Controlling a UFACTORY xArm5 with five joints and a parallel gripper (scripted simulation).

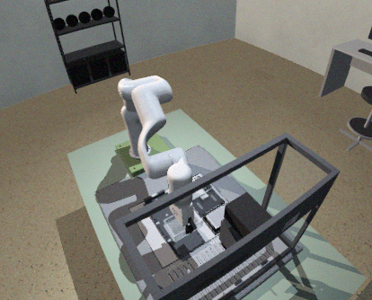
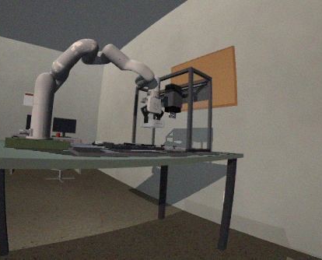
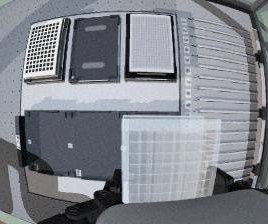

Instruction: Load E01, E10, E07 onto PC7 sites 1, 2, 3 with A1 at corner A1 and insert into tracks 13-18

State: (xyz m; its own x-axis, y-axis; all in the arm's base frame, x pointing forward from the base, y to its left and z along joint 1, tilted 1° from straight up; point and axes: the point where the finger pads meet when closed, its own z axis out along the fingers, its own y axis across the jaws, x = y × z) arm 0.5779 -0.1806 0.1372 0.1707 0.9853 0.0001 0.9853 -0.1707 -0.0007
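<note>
The plate carrier PC7 is 14 cm below my hand, 11 cm behind it and 2 cm to the left of it. The rest, counted from my hand: pale block: 2 cm below; deep-well block E07: 19 cm to the left, 14 cm below, 3 cm ahead; nest S3: 19 cm to the left, 16 cm below, 3 cm ahead.
</note>
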